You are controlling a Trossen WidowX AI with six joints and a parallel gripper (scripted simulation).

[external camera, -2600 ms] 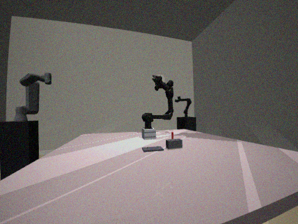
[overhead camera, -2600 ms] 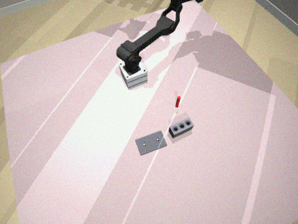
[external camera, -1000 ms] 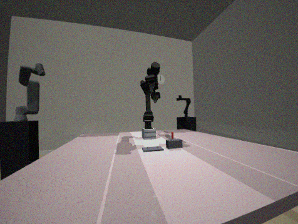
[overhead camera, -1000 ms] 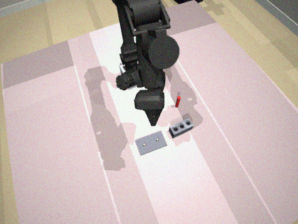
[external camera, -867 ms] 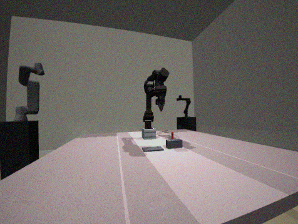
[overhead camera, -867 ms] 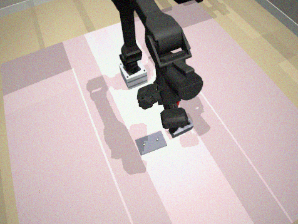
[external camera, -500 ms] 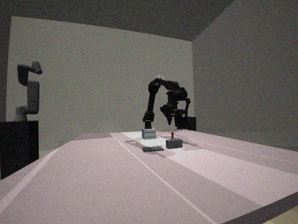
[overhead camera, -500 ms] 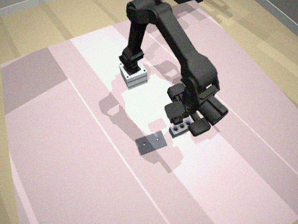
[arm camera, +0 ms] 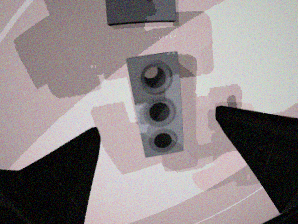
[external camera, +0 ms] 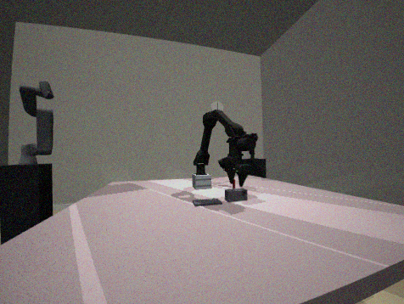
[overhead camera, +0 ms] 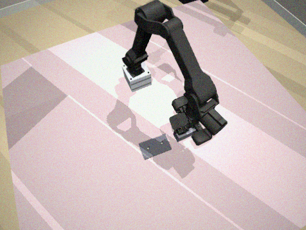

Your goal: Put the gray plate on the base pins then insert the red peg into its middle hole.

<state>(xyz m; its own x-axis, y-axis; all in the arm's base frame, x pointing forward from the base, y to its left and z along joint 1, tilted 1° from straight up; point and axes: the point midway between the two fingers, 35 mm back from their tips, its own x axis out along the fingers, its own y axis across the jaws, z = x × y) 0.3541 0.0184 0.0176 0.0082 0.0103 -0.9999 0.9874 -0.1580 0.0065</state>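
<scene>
My gripper tip is now 3 cm above the gray plate. Also, from my gripper tip: red peg (11 cm behind, 7 cm to the left, 3 cm below); base (3 cm behind, 14 cm to the right, 6 cm below).
</scene>
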